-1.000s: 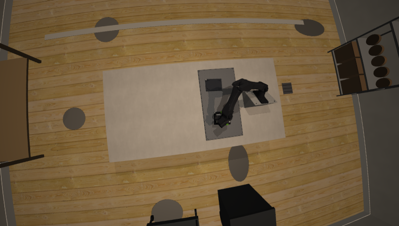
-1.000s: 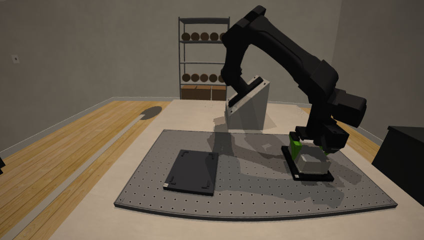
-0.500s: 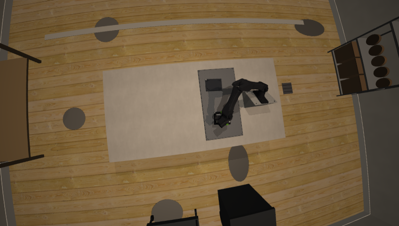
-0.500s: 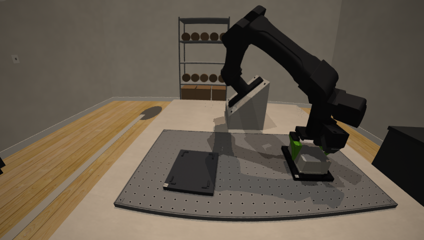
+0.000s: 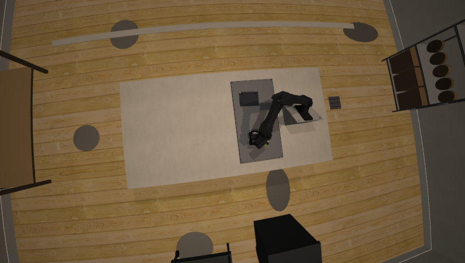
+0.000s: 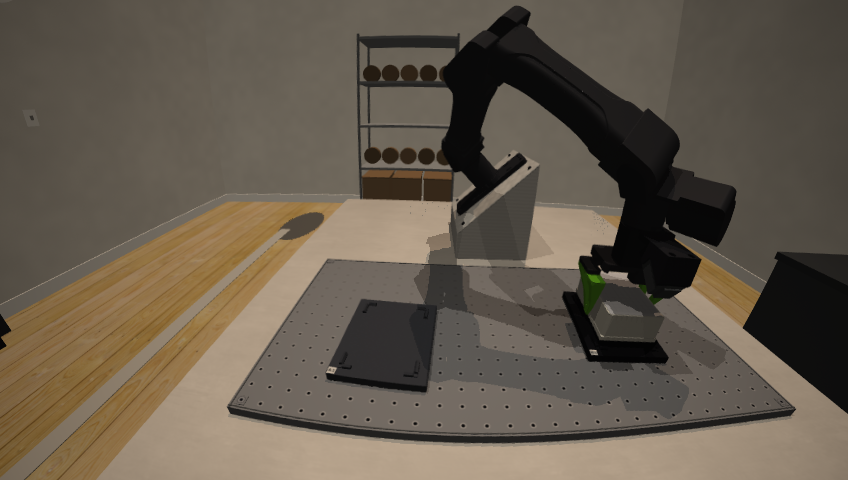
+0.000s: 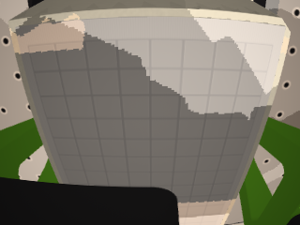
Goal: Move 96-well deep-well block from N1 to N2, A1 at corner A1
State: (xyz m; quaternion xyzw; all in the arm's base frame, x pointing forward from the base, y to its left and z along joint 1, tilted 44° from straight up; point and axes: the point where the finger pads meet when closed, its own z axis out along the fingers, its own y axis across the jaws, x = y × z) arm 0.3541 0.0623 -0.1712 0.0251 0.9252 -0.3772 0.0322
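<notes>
Now: hand 3 cm above the black plate nest N1. Round my hand: pale grey 96-well deep-well block: 1 cm above; then black plate nest N2: 5 cm ahead, 34 cm to the right, 3 cm below; then A1 label: 7 cm ahead, 6 cm to the right, 2 cm below.
</notes>
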